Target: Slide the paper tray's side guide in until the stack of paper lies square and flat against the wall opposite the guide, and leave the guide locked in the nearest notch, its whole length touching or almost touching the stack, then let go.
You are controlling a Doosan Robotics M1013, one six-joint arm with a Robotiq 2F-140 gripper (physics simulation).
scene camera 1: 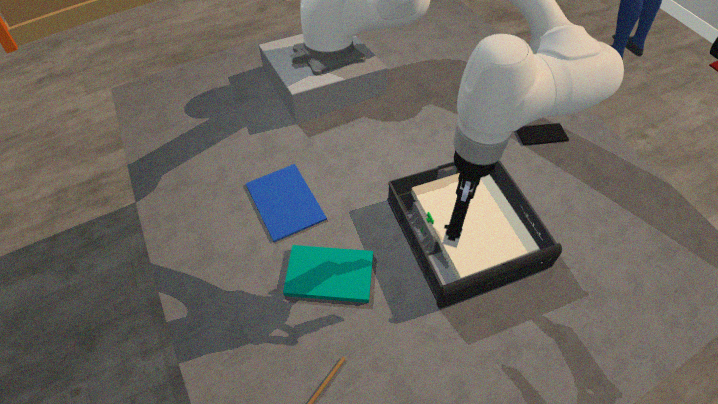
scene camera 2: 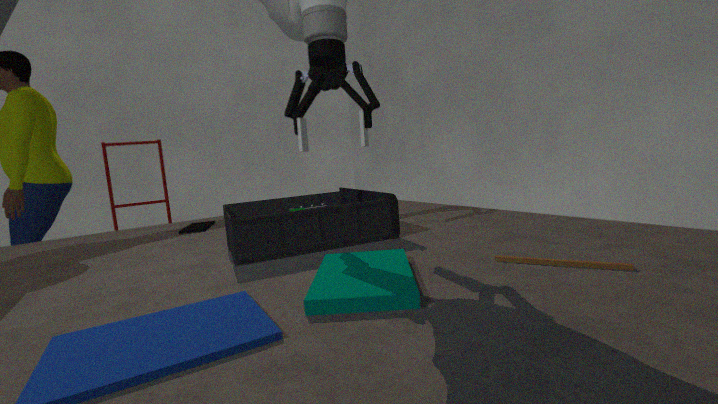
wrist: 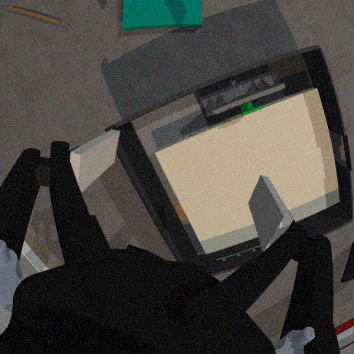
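Seen in the pictures: gripper, fingertip midpoint: (scene camera 2: 333, 149) (wrist: 185, 167); arm's base, link origin: (scene camera 1: 328, 54).
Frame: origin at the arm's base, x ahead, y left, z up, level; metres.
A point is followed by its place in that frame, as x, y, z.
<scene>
The black paper tray (scene camera 1: 502, 276) @[0.876, -0.003, -0.045] (scene camera 2: 311, 231) @[0.671, -0.121, -0.060] (wrist: 150, 192) @[0.857, -0.038, -0.025] holds a cream paper stack (scene camera 1: 492, 226) @[0.750, 0.070, -0.058] (wrist: 225, 170) @[0.747, 0.002, -0.057]. The grey side guide (wrist: 270, 93) @[0.635, -0.073, -0.022] stands along one long side of the stack, with a green tab (scene camera 1: 429, 218) @[0.670, -0.068, -0.026] (wrist: 250, 107) @[0.669, -0.068, -0.029] on its stack side. In the wrist view a narrow dark strip shows between the stack and the wall opposite the guide; whether they touch is unclear. Contact between guide and stack cannot be told. My gripper (scene camera 1: 450, 241) (scene camera 2: 333, 147) @[0.760, -0.074, 0.093] (wrist: 185, 167) @[0.760, -0.074, 0.093] is open and empty, well above the tray. One finger covers part of the stack in the wrist view.
A teal block (scene camera 1: 328, 273) @[0.654, -0.335, -0.083] (scene camera 2: 364, 288) @[0.612, -0.393, -0.083] (wrist: 162, 14) @[0.693, -0.262, -0.083] and a blue slab (scene camera 1: 286, 202) @[0.408, -0.335, -0.093] (scene camera 2: 150, 346) @[0.387, -0.358, -0.093] lie on the guide's side of the tray. A thin orange stick (scene camera 1: 326, 380) @[0.874, -0.452, -0.094] (scene camera 2: 564, 262) @[0.886, -0.482, -0.096] (wrist: 36, 15) @[0.879, -0.459, -0.094] and a black flat block (scene camera 1: 542, 134) @[0.550, 0.443, -0.093] (scene camera 2: 197, 227) @[0.538, 0.407, -0.093] lie farther off. A person (scene camera 2: 30, 135) stands behind.
</scene>
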